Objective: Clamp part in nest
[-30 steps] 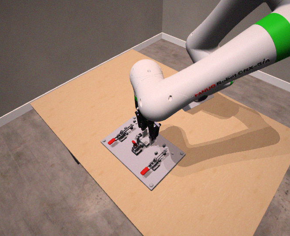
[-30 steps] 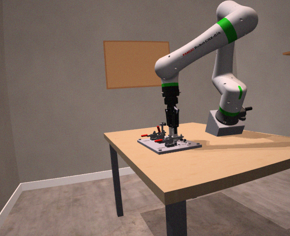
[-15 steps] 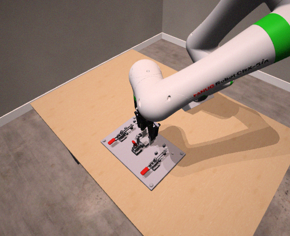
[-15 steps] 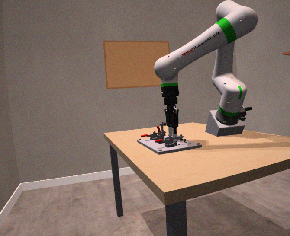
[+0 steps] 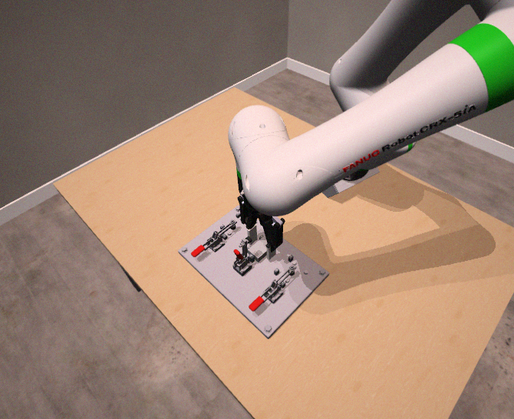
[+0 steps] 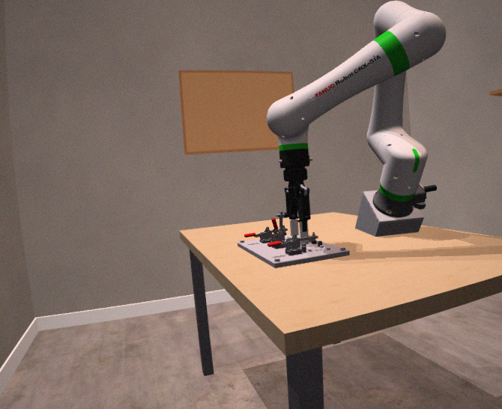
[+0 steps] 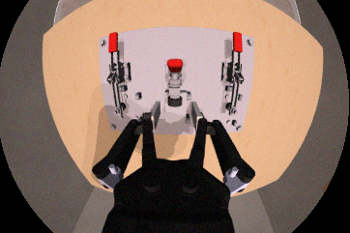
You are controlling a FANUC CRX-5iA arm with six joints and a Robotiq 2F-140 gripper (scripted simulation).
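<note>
My gripper is now 30 mm above the grey part. The rest, counted from my hand: grey fixture plate 40 mm ahead, 10 mm to the left, 50 mm below; then clamp 60 mm ahead, 120 mm to the left, 10 mm below.
</note>
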